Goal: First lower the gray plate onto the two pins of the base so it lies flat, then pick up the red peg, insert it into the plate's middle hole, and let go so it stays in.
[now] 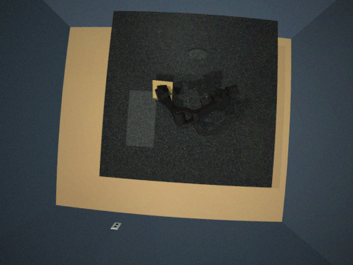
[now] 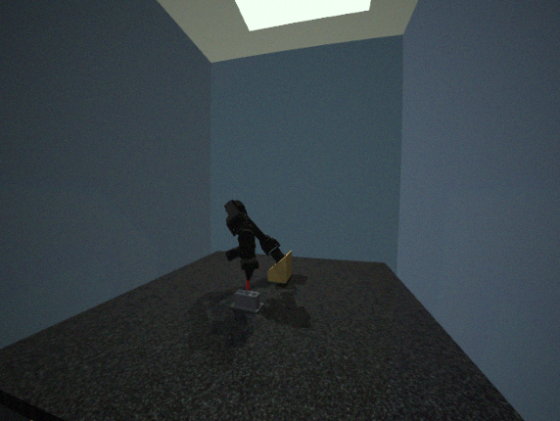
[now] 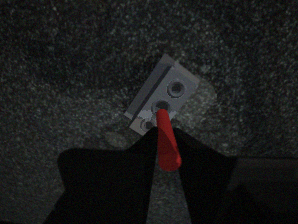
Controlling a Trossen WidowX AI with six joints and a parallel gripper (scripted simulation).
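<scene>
Now: the red peg right at my gripper tip. From my gripper tip the other things lie so: gray plate (70 mm below).
</scene>
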